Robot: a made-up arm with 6 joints.
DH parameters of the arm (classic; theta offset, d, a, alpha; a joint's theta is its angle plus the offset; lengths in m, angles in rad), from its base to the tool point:
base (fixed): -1.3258 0 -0.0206 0
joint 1: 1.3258 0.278 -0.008 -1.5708
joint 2: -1.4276 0 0.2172 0
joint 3: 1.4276 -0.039 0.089 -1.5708
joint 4: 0 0.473 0.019 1.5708
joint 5: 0 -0.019 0.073 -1.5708
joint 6: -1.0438 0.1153 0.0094 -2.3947
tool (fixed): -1.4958 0.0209 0 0
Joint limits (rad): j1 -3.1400..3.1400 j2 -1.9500..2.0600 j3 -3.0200..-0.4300 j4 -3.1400..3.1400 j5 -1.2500..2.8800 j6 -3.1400..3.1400
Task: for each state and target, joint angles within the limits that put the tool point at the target. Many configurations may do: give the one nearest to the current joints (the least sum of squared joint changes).
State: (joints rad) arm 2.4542 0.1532 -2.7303 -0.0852 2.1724 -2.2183
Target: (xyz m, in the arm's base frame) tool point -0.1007 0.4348 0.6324
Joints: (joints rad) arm 1.9247 0.0457 -1.9461 -0.1064 2.6484 -2.2353
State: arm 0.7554 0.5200 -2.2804 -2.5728 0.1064 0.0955
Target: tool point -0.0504 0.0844 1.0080
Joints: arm 0.8845 -0.3360 -2.6709 -2.3711 -0.4678 0.1177
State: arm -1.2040 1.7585 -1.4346 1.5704 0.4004 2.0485
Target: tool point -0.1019 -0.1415 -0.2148
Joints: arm -1.3435 1.0936 -0.9046 1.6656 -0.1035 2.0176
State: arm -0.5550 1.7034 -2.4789 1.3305 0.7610 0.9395
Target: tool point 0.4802 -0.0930 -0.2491
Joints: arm -0.2123 1.4850 -1.9171 1.3203 1.1654 1.0174
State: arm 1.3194 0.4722 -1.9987 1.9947 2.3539 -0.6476
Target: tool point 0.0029 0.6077 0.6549
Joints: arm 1.4492 0.4614 -2.1653 2.0593 2.1448 -0.6347
